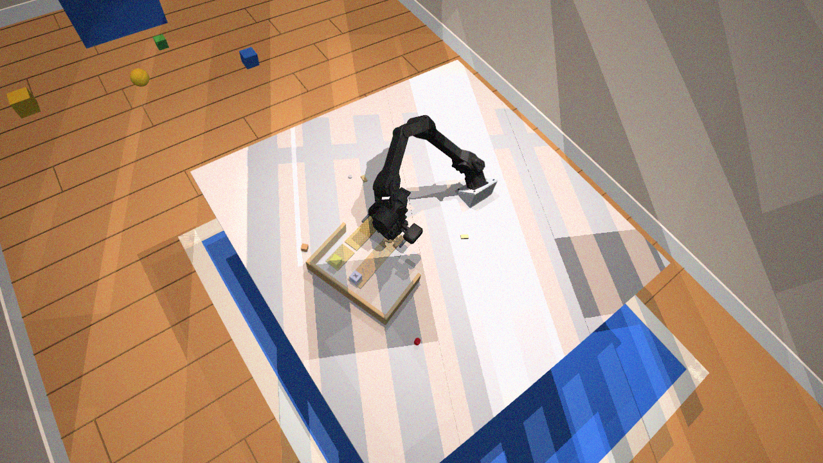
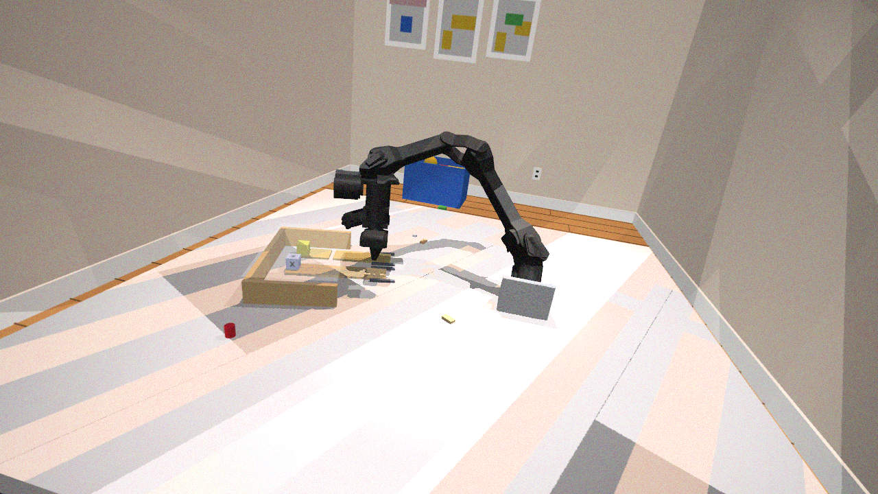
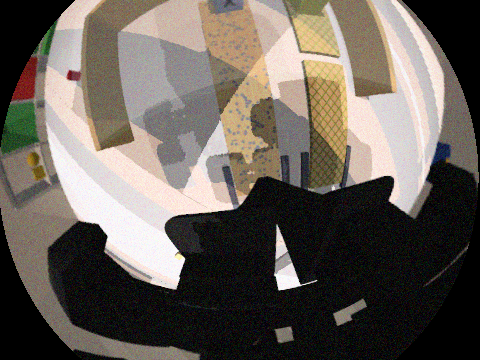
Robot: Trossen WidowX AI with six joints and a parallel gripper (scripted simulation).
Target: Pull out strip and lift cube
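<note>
My gripper tip is 7 cm to the left of the strip, 7 cm short of it and 4 cm above it. Also, from my gripper tip: red cylinder (36 cm to the left, 10 cm ahead, 3 cm below).
</note>
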